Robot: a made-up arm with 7 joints. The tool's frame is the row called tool.
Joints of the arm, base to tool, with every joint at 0 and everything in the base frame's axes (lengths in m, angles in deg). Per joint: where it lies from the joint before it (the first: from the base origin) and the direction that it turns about. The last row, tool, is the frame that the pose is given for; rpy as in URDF.
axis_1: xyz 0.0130 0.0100 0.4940 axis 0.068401 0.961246 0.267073
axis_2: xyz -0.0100 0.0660 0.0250 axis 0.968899 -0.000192 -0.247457
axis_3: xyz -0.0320 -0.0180 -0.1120 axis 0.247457 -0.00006 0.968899
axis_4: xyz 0.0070 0.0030 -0.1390 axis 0.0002 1 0.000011
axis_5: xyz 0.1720 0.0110 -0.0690 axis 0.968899 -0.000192 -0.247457
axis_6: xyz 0.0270 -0.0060 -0.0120 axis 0.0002 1 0.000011
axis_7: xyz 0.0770 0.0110 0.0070 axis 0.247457 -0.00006 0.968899
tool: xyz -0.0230 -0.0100 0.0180 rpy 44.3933 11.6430 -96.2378
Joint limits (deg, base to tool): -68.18..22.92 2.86..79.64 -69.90..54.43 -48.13..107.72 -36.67..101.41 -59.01..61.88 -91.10..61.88
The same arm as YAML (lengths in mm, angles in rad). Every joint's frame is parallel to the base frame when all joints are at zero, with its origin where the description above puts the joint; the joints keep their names.
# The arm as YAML. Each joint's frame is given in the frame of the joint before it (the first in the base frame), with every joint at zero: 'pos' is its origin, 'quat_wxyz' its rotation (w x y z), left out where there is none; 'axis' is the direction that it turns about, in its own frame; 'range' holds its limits. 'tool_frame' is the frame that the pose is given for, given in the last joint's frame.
length_unit: mm
angle_unit: rad
joints:
  - joint: axis_1
    pos: [13.0, 10.0, 494.0]
    axis: [0.068403, 0.961235, 0.26711]
    range: [-1.19, 0.4]
  - joint: axis_2
    pos: [-10.0, 66.0, 25.0]
    axis: [0.968889, -0.0002, -0.247497]
    range: [0.0499, 1.39]
  - joint: axis_3
    pos: [-32.0, -18.0, -112.0]
    axis: [0.247497, -0.0001, 0.968889]
    range: [-1.22, 0.95]
  - joint: axis_4
    pos: [7.0, 3.0, -139.0]
    axis: [0.0002, 1.0, 0.0]
    range: [-0.84, 1.8801]
  - joint: axis_5
    pos: [172.0, 11.0, -69.0]
    axis: [0.968889, -0.0002, -0.247497]
    range: [-0.64, 1.7699]
  - joint: axis_6
    pos: [27.0, -6.0, -12.0]
    axis: [0.0002, 1.0, 0.0]
    range: [-1.0299, 1.08]
  - joint: axis_7
    pos: [77.0, 11.0, 7.0]
    axis: [0.247497, -0.0001, 0.968889]
    range: [-1.59, 1.08]
tool_frame:
  pos: [-23.0, -10.0, 18.0]
  quat_wxyz: [0.586397, 0.320826, -0.217129, -0.711382]

